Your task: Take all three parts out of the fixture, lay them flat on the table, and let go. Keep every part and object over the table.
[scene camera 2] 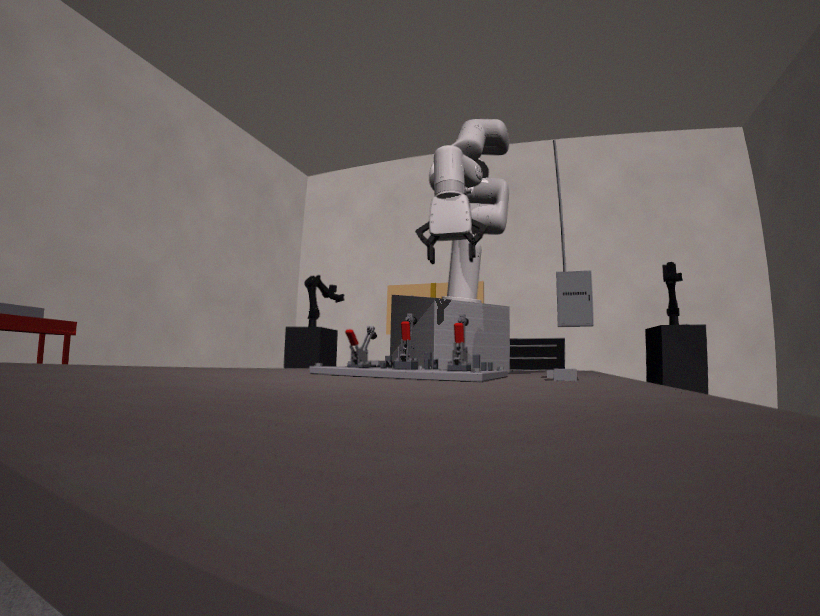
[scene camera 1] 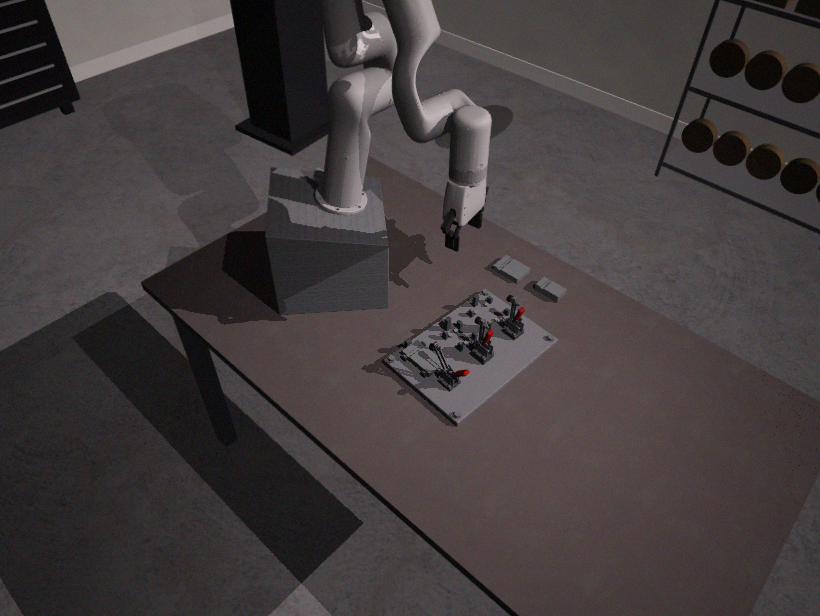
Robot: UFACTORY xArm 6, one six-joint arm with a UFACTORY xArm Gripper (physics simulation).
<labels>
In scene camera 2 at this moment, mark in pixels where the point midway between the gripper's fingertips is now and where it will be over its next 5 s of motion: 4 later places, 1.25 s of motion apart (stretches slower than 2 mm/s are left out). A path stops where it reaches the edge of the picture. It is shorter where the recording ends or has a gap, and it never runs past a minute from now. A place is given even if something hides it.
My gripper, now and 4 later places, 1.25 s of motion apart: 451, 261; 430, 271; 406, 283; 380, 295; 356, 307
</labels>
